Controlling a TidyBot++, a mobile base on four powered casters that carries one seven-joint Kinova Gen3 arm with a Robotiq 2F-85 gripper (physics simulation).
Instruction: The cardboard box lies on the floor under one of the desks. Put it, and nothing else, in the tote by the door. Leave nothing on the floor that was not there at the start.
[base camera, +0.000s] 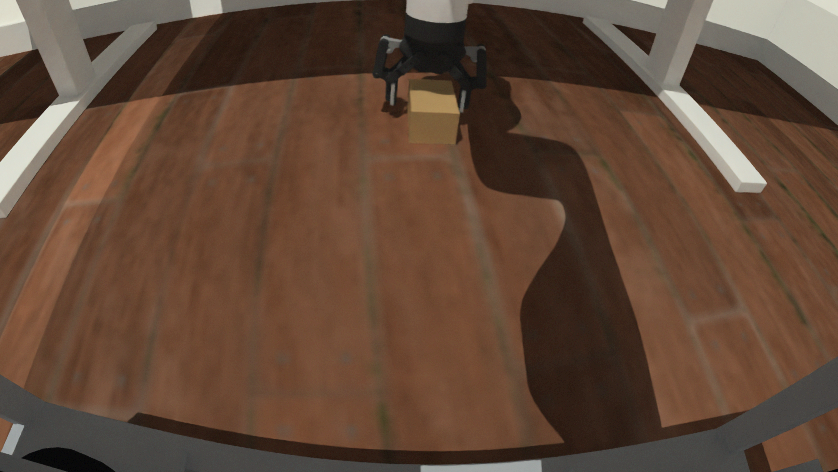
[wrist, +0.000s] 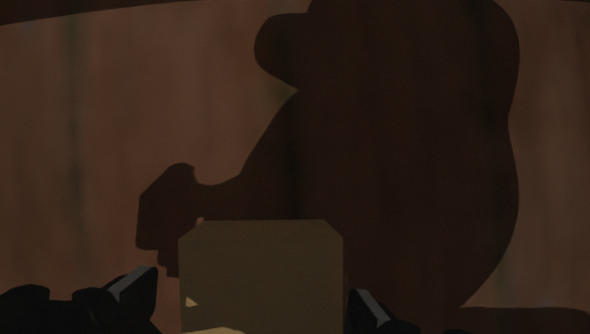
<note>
I see my gripper (base camera: 426, 105), a cardboard box (base camera: 433, 115) and a white desk (base camera: 77, 80).
The cardboard box is seen too in the wrist view (wrist: 228, 269). My gripper is seen too in the wrist view (wrist: 252, 300).
</note>
